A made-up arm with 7 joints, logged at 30 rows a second.
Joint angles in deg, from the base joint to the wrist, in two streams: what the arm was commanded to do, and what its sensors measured. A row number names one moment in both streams.
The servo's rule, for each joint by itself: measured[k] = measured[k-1] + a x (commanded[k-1-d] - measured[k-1]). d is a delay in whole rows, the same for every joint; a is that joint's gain. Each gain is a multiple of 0.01, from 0.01 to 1. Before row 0 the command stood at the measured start. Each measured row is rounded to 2 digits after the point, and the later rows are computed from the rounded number. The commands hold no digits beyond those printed.
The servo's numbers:
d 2
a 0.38 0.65 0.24 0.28 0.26 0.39 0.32
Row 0, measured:
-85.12, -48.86, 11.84, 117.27, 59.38, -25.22, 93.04
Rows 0 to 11, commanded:
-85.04, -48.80, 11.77, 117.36, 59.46, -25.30, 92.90
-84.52, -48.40, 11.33, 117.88, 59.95, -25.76, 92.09
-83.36, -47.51, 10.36, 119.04, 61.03, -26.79, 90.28
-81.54, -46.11, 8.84, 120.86, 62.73, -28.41, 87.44
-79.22, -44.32, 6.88, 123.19, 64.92, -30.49, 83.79
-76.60, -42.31, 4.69, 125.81, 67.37, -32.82, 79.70
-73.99, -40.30, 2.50, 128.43, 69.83, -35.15, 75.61
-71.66, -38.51, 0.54, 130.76, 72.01, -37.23, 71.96
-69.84, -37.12, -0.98, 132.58, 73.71, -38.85, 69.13
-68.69, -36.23, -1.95, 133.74, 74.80, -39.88, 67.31
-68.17, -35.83, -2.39, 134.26, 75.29, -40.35, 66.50
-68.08, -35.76, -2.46, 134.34, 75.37, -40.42, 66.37
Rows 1 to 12, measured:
-85.12, -48.86, 11.84, 117.27, 59.38, -25.22, 93.04
-85.12, -48.86, 11.84, 117.27, 59.38, -25.22, 93.04
-85.09, -48.82, 11.82, 117.30, 59.40, -25.25, 93.00
-84.87, -48.55, 11.70, 117.46, 59.54, -25.45, 92.71
-84.30, -47.87, 11.38, 117.90, 59.93, -25.97, 91.93
-83.25, -46.73, 10.77, 118.73, 60.66, -26.92, 90.49
-81.72, -45.16, 9.84, 119.98, 61.77, -28.31, 88.35
-79.77, -43.31, 8.60, 121.61, 63.23, -30.07, 85.58
-77.57, -41.35, 7.14, 123.52, 64.95, -32.05, 82.39
-75.32, -39.50, 5.56, 125.55, 66.79, -34.07, 79.05
-73.24, -37.95, 3.99, 127.52, 68.59, -35.93, 75.88
-71.51, -36.83, 2.56, 129.26, 70.20, -37.47, 73.14

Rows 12 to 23, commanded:
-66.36, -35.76, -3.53, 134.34, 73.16, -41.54, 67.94
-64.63, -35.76, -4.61, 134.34, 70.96, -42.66, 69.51
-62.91, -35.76, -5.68, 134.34, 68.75, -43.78, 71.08
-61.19, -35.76, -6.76, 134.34, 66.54, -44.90, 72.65
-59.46, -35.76, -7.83, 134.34, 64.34, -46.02, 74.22
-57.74, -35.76, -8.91, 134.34, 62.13, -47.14, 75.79
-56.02, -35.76, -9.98, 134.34, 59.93, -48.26, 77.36
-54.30, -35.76, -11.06, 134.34, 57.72, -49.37, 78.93
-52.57, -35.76, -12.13, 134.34, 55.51, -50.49, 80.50
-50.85, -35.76, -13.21, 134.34, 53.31, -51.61, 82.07
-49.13, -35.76, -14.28, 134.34, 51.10, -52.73, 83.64
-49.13, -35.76, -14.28, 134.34, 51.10, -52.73, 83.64
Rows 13 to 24, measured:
-70.24, -36.18, 1.37, 130.66, 71.52, -38.59, 71.02
-69.42, -35.91, 0.45, 131.69, 72.52, -39.30, 69.53
-68.26, -35.81, -0.51, 132.43, 72.69, -40.17, 69.02
-66.88, -35.78, -1.49, 132.96, 72.24, -41.14, 69.18
-65.37, -35.77, -2.50, 133.35, 71.33, -42.17, 69.79
-63.78, -35.76, -3.52, 133.63, 70.08, -43.23, 70.71
-62.14, -35.76, -4.55, 133.83, 68.59, -44.32, 71.83
-60.47, -35.76, -5.60, 133.97, 66.91, -45.42, 73.10
-58.78, -35.76, -6.65, 134.07, 65.10, -46.53, 74.46
-57.08, -35.76, -7.71, 134.15, 63.18, -47.64, 75.89
-55.37, -35.76, -8.77, 134.20, 61.19, -48.75, 77.37
-53.65, -35.76, -9.84, 134.24, 59.14, -49.87, 78.87

